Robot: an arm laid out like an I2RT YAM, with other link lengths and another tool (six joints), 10 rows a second.
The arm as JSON. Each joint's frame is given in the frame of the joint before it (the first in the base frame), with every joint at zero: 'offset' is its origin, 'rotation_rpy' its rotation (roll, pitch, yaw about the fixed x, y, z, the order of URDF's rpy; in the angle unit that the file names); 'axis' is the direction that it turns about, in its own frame. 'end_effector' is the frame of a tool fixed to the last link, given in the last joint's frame.
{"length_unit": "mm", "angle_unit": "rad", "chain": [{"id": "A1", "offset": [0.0, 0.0, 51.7], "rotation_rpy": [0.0, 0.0, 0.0], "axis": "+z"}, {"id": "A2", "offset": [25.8, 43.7, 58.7], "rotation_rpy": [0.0, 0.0, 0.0], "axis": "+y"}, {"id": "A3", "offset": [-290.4, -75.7, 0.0], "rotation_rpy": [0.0, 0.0, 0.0], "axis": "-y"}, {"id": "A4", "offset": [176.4, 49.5, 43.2], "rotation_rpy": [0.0, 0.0, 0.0], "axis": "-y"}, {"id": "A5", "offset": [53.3, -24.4, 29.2], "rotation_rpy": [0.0, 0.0, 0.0], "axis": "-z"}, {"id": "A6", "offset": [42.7, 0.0, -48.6], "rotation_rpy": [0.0, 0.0, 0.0], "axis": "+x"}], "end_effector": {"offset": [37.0, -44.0, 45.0], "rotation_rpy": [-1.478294, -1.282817, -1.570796]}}
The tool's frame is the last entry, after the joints.
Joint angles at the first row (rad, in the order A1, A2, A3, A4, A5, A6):
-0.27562 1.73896 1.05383 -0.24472 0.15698 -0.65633
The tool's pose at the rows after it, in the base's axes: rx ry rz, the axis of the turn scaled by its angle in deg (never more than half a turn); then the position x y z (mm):
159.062, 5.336, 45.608, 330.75, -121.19, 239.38
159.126, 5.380, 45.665, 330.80, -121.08, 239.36
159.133, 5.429, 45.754, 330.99, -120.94, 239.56
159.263, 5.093, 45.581, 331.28, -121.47, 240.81
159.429, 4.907, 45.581, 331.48, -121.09, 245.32
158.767, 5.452, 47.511, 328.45, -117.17, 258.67
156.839, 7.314, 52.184, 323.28, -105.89, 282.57
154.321, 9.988, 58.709, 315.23, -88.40, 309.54
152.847, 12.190, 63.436, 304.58, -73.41, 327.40
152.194, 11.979, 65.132, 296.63, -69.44, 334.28
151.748, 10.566, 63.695, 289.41, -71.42, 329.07
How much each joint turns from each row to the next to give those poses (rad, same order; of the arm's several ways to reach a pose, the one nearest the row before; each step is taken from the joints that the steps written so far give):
0.00001 0.00038 0.00036 0.00003 -0.00075 0.00000
0.00001 0.00000 0.00001 -0.00002 -0.00153 0.00001
0.00035 0.00002 0.00080 -0.00001 -0.00078 -0.00001
-0.00039 -0.00003 0.00951 -0.01260 0.00075 0.00379
0.00192 -0.00609 0.02062 -0.02861 -0.00037 0.00460
0.00802 -0.03395 0.02137 -0.03205 -0.00305 0.00114
0.02824 -0.06143 0.02743 -0.03049 -0.00076 0.00192
0.04804 -0.07438 0.02060 -0.01678 0.00037 0.00914
0.04276 -0.06449 0.00266 -0.01489 -0.00073 0.01147
0.01297 -0.03469 -0.00571 -0.00952 0.00572 0.01182
-0.00270 -0.01908 -0.03965 0.01103 0.02401 0.00456

